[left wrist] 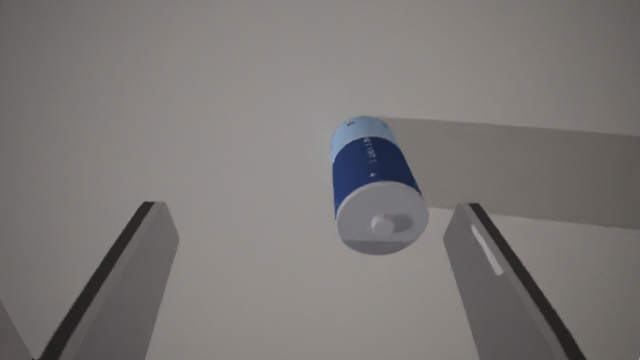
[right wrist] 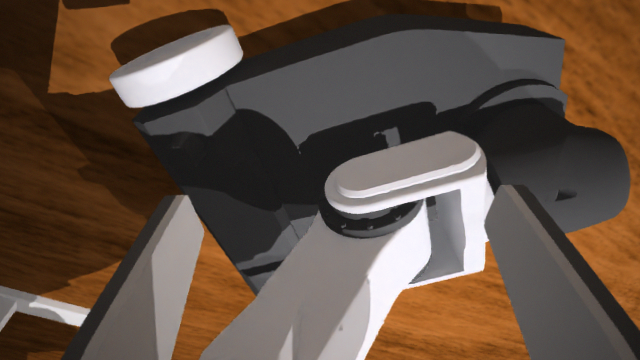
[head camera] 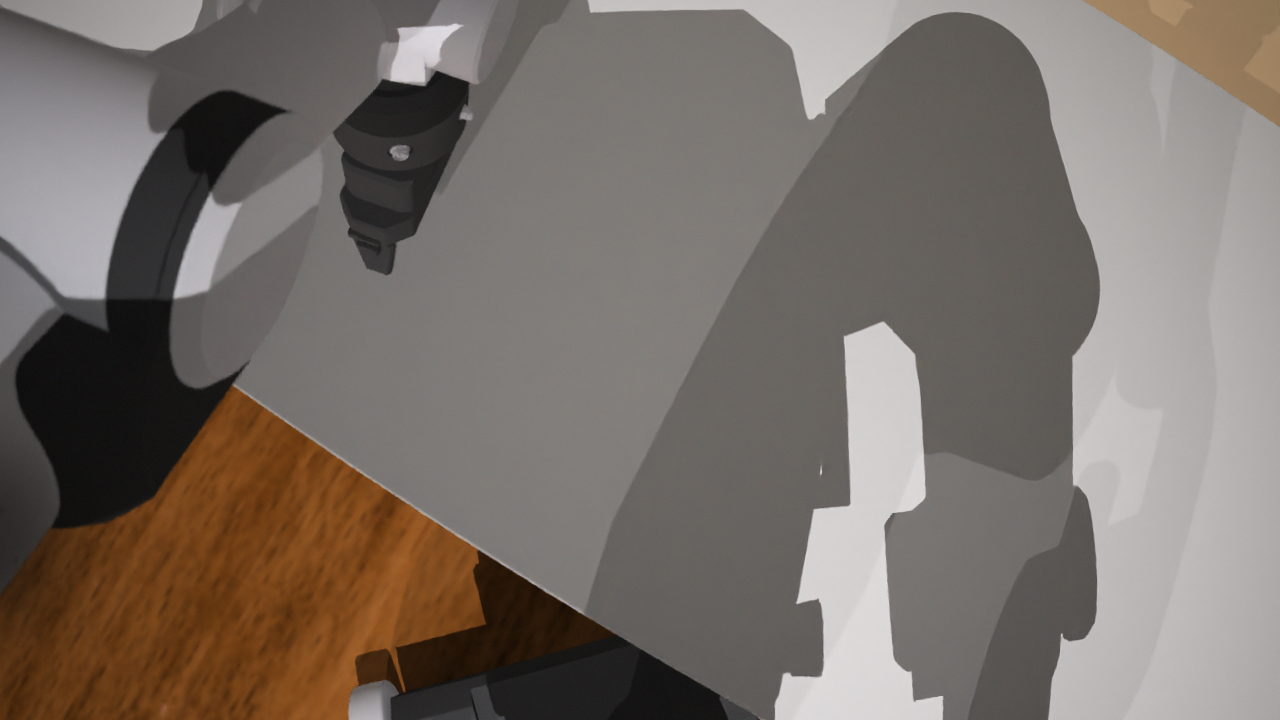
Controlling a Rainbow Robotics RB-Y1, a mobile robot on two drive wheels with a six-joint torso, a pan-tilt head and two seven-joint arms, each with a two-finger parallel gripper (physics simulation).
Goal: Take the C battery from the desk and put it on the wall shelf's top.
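Where they show: left gripper, fingertip midpoint: (left wrist: 313, 221) (head camera: 406, 206); right gripper, fingertip midpoint: (right wrist: 340, 209); robot's base, link origin: (head camera: 574, 699).
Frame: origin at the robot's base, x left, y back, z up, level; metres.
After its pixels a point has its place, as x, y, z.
The C battery (left wrist: 377, 170) @(0.028, -0.467, 0.762), dark blue with a light blue band and a grey end cap, stands upright on the desk (head camera: 501, 295) @(-0.041, -0.358, 0.721) (left wrist: 175, 125) @(0.064, -0.403, 0.721) in the left wrist view, right of the middle. My left gripper (left wrist: 313, 221) @(0.014, -0.437, 0.751) is open. In that view the battery shows between its fingers, nearer the right-hand one, and no contact shows. In the head view the left gripper (head camera: 380, 259) is over the desk at the upper left, and the battery does not show there. My right gripper (right wrist: 340, 209) @(-0.274, 0.214, 0.541) is open, with no thing held between its fingers. The wall shelf does not show in these views.
The robot's dark wheeled base (right wrist: 400, 65) @(-0.179, 0.319, 0.169) (head camera: 554, 685) @(0.015, -0.038, 0.192) stands on the wooden floor (head camera: 268, 537) @(0.394, -0.352, 0.001) (right wrist: 500, 320) @(0.945, 0.587, 0.001), with a white torso part (right wrist: 320, 280) @(-0.052, 0.149, 0.394) above it. The desk's edge runs diagonally at the lower left in the head view. Large arm shadows lie across the desk.
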